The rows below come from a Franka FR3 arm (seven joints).
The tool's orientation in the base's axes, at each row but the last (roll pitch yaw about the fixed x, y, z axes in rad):
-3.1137, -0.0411, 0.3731
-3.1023, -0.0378, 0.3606
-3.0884, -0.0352, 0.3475
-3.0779, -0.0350, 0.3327
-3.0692, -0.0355, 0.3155
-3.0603, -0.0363, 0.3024
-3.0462, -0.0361, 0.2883
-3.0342, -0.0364, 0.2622
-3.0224, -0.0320, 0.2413
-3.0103, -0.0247, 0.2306
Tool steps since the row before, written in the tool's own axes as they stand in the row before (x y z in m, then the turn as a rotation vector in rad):
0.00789, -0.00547, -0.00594, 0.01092, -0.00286, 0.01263
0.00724, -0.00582, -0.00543, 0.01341, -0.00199, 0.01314
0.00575, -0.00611, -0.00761, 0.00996, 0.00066, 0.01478
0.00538, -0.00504, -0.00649, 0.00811, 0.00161, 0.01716
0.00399, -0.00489, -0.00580, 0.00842, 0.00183, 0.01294
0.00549, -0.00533, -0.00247, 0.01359, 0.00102, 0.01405
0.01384, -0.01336, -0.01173, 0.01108, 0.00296, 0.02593
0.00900, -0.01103, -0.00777, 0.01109, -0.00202, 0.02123
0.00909, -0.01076, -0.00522, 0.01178, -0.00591, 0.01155
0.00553, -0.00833, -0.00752, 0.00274, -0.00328, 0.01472
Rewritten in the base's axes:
0.00518, 0.00772, 0.00641, 0.00947, 0.00716, -0.01209
0.00459, 0.00772, 0.00592, 0.01212, 0.00725, -0.01254
0.00320, 0.00722, 0.00812, 0.00981, 0.00369, -0.01443
0.00335, 0.00604, 0.00698, 0.00840, 0.00236, -0.01693
0.00220, 0.00541, 0.00628, 0.00872, 0.00191, -0.01273
0.00361, 0.00648, 0.00309, 0.01342, 0.00432, -0.01358
0.00935, 0.01548, 0.01344, 0.01165, 0.00296, -0.02568
0.00575, 0.01203, 0.00923, 0.01033, 0.00721, -0.02047
0.00622, 0.01189, 0.00675, 0.01004, 0.00993, -0.01038
0.00351, 0.00830, 0.00868, 0.00182, 0.00575, -0.01409

